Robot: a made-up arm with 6 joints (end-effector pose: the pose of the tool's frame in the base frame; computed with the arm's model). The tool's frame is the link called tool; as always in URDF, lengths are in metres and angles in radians.
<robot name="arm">
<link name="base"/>
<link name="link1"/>
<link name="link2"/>
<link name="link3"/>
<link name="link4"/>
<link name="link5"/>
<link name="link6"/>
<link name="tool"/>
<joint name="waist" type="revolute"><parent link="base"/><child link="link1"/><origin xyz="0.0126 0.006 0.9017" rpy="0 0 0"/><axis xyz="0 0 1"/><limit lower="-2.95" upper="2.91" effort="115" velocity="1.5"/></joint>
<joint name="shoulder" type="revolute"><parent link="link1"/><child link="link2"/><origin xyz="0.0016 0.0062 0.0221" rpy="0 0 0"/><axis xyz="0 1 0"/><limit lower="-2.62" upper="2.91" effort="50" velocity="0.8"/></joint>
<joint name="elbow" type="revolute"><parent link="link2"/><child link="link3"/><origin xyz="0.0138 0.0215 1.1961" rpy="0 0 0"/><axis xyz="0 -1 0"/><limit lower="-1.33" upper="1.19" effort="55" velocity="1.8"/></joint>
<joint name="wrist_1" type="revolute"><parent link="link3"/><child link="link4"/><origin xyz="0.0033 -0.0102 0.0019" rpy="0 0 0"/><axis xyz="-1 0 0"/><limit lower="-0.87" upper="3.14" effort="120" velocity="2.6"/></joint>
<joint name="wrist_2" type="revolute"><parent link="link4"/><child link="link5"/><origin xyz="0.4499 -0.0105 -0.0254" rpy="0 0 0"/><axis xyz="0 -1 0"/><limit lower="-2.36" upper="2.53" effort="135" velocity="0.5"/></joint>
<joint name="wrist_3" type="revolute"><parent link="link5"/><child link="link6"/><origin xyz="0.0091 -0.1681 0.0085" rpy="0 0 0"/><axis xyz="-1 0 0"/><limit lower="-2.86" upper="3.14" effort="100" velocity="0.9"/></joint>
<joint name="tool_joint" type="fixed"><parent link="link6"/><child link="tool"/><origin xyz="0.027 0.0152 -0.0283" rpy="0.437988 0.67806 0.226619"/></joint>
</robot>
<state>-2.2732 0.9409 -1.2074 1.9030 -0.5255 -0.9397</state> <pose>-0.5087 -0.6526 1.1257 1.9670 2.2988 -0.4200</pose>
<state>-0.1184 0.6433 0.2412 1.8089 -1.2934 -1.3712</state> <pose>1.2379 -0.1411 1.8306 0.1688 0.6956 -1.4654</pose>
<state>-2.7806 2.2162 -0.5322 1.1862 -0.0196 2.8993</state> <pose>-0.5380 -0.1465 -0.1697 -0.7974 0.9079 0.1766</pose>
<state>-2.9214 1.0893 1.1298 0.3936 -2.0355 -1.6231</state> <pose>-1.5103 -0.1827 1.4803 -1.1662 1.3454 0.6687</pose>
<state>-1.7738 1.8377 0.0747 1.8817 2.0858 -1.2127</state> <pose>-0.1705 -1.1915 0.1515 1.4470 0.1506 1.0141</pose>
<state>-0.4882 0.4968 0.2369 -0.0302 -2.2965 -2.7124</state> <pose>0.8263 -0.6081 1.7706 -1.6340 0.2556 2.0955</pose>
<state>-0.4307 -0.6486 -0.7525 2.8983 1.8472 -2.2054</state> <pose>-0.1864 0.2925 1.8854 -0.0399 2.4444 0.5126</pose>
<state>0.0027 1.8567 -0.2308 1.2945 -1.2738 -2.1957</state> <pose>1.0390 -0.0657 0.0664 -0.0129 1.5885 -1.9847</pose>
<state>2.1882 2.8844 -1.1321 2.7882 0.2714 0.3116</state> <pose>-0.0658 -0.1711 0.0804 0.1119 -0.5452 -0.7251</pose>
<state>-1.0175 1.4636 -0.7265 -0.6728 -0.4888 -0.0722</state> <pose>0.3706 -0.7108 0.7342 -1.9735 -1.5163 0.5650</pose>
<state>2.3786 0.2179 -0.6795 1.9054 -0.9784 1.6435</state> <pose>-0.5411 0.4924 1.8571 1.7612 2.2151 0.9755</pose>
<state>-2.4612 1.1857 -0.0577 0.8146 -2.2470 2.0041</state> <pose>-1.1547 -0.7212 0.9849 1.1965 1.3457 1.9323</pose>
